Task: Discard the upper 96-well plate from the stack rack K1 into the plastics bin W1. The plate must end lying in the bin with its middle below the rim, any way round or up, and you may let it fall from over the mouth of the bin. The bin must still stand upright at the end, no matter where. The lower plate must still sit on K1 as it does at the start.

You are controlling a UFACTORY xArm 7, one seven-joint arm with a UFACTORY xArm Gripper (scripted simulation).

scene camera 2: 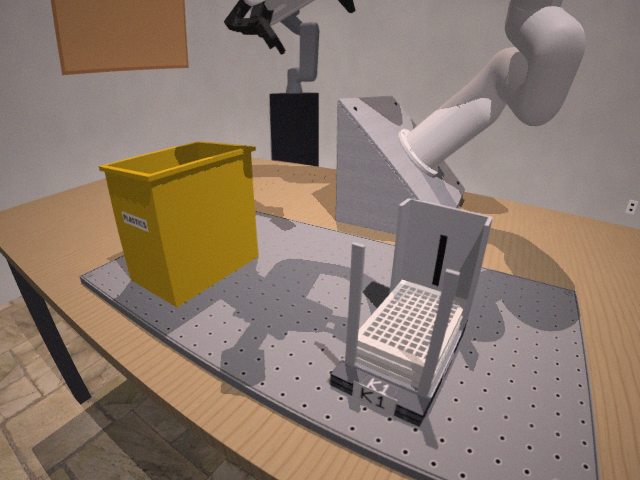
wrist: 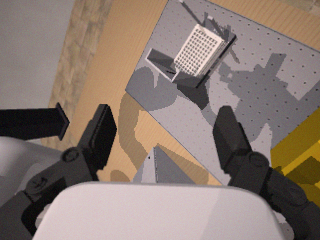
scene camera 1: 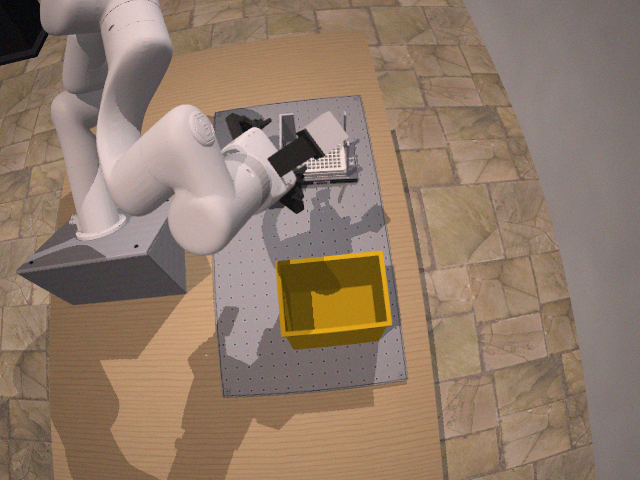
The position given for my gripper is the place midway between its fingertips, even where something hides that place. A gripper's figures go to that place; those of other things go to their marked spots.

My gripper [scene camera 2: 315,24] is 0.41 m from the lens. A yellow plastics bin W1 [scene camera 2: 183,229] is 0.45 m from the lens.
